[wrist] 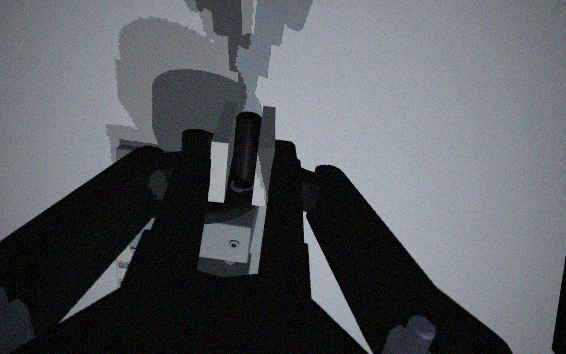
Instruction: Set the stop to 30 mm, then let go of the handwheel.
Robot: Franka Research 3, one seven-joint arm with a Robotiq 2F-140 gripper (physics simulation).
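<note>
The handwheel's grip (247, 150) is a dark upright cylinder between the two fingers in the wrist view. My gripper (248, 127) is shut on this handle, with a finger on either side. Part of the dark handwheel (230, 214) shows below the handle; the rest is hidden by the fingers and gripper body. A light grey block (220, 239) with a small round screw shows below the wheel, between the fingers. The stop and its reading cannot be made out.
A small strip with dark markings (122, 265) shows behind the left finger linkage, too small to read. A grey edge of the fixture (134, 145) shows at the left. Overlapping shadows fall across the pale surface (425, 125) at the top. A dark edge stands at the far right.
</note>
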